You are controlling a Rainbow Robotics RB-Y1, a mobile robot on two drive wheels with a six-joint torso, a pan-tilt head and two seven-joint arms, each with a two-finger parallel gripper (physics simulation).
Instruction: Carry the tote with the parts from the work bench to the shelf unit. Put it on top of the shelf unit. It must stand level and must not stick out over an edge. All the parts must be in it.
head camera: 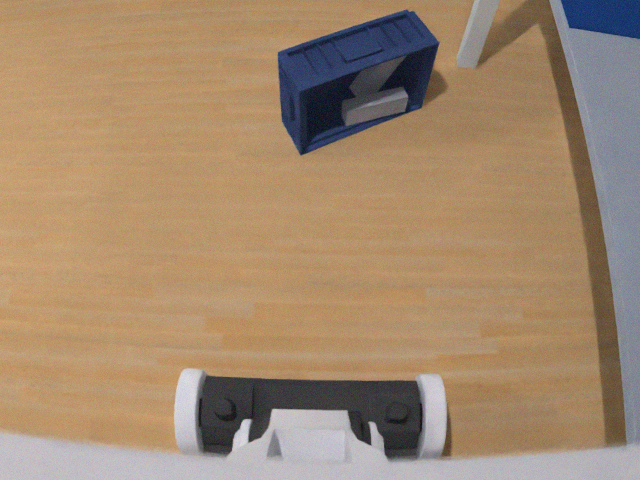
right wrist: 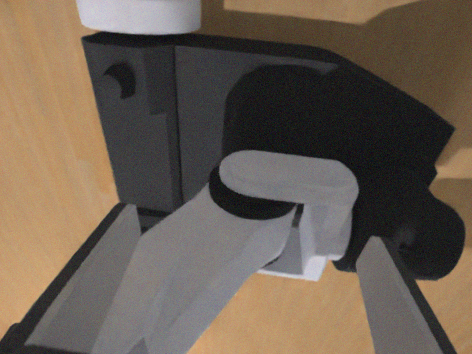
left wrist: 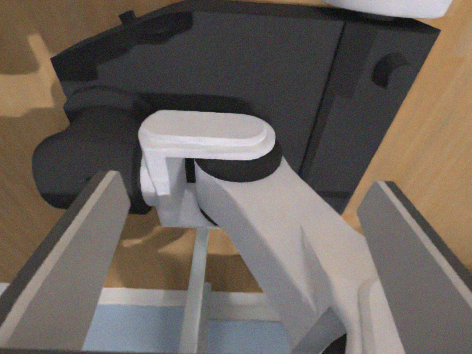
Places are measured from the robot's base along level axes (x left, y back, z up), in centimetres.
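Where they show: left gripper, fingertip midpoint: (left wrist: 246,191); right gripper, fingertip midpoint: (right wrist: 249,234).
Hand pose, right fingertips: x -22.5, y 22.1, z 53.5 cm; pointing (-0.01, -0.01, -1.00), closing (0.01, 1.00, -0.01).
Observation:
After its pixels a point has its place.
The blue tote (head camera: 356,46) @[x -9.5, y -87.8, z 29.9 cm] lies tipped on its long side on the wooden floor in the head view, in front of the robot's base and a little right of the middle. Its open side faces the robot. A light grey block (head camera: 375,107) @[x -16.2, y -84.3, z 8.0 cm] rests inside on the lower side wall. Behind it shows a grey angular shape (head camera: 379,74) @[x -17.2, y -92.8, z 12.6 cm]; I cannot tell if it is a part or light. Other parts may be hidden. My left gripper (left wrist: 246,191) @[x 22.3, y 23.3, z 53.5 cm] and my right gripper (right wrist: 249,234) @[x -22.5, y 22.1, z 53.5 cm] are open and empty, over the robot's own base and away from the tote. The shelf unit cannot be made out for certain.
A pale leg (head camera: 475,41) @[x -47.4, y -107.9, z 13.3 cm] stands on the floor right of the tote. A large grey-white surface (head camera: 610,155) @[x -43.1, y -29.8, z 76.3 cm] with a blue area (head camera: 604,15) @[x -49.9, y -59.2, z 76.5 cm] runs along the right edge. My dark wheeled base (head camera: 310,392) @[x 0.1, y -4.5, z 19.1 cm] is at the bottom. A light blue surface (left wrist: 140,325) @[x -121.2, y 68.1, z 19.0 cm] shows below in the left wrist view.

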